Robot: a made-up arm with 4 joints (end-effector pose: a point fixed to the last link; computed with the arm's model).
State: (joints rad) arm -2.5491 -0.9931 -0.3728 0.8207
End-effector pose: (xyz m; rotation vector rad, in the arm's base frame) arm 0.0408 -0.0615 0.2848 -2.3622 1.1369 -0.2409
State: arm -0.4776 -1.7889 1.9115 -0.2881
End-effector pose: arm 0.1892 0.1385 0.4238 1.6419 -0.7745 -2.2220
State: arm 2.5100 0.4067 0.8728 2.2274
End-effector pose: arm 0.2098 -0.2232 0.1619 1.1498 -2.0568 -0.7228
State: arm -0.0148 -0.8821 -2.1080 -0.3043
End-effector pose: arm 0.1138 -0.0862 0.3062 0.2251 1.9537 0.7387
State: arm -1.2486 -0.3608 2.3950 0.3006
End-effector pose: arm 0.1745 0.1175 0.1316 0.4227 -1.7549 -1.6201
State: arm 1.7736 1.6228 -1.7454 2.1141
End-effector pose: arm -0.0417 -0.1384 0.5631 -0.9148 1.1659 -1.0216
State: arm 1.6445 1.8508 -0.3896 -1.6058
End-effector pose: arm -0.2188 -0.2769 0.4331 1.7534 1.9491 0.0222
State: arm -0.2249 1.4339 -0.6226 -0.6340
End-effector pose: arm -0.2087 -0.0398 0.0299 -1.3253 0.1583 -0.9160
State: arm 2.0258 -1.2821 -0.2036 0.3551
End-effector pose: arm -0.0534 -0.0658 0.0659 -0.6971 0.3228 0.2617
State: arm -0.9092 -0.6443 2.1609 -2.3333
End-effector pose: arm 0.1821 0.1646 0.5912 -1.7620 -0.1396 1.3731
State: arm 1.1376 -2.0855 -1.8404 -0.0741
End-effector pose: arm 0.0394 -0.0289 0.2999 0.5912 1.6976 0.8111
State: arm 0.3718 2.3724 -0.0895 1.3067
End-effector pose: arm 0.1538 -0.2045 0.3672 -2.1785 1.6989 0.2399
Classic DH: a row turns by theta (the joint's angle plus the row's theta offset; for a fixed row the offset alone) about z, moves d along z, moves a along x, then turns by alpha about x. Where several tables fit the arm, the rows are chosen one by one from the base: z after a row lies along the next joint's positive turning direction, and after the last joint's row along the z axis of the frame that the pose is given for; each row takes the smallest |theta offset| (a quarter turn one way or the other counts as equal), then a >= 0, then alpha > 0; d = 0 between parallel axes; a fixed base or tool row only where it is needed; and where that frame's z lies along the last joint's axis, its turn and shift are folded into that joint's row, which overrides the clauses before.
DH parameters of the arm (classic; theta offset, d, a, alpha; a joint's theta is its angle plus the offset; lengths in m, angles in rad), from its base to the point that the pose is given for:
base (fixed): -1.5708 0.162 0 1.5708
joint 1: 0.3805 0 0.0646 0
joint 2: 1.1903 -0.052 -0.135 1.5708
joint 3: 1.5708 -0.243 0.063 1.5708
joint 4: 1.0823 0 0.2344 0
tool (fixed): 2.0592 -0.065 0 0

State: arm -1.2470 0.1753 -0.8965 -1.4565
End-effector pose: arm -0.1743 0.0768 0.4224 0.2104 1.2889 -0.7734
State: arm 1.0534 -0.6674 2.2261 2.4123
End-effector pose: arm 0.0079 0.3023 0.1309 2.6687 0.7349 -1.4601
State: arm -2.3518 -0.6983 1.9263 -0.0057
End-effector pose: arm 0.1736 0.0139 0.3804 1.7655 -0.1111 -2.5385
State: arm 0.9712 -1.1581 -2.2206 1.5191
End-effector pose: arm -0.0833 0.1445 0.0458 1.7420 1.6718 0.9878
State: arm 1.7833 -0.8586 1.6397 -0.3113
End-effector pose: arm 0.1328 -0.2042 -0.0654 -0.4519 -1.5732 0.5159
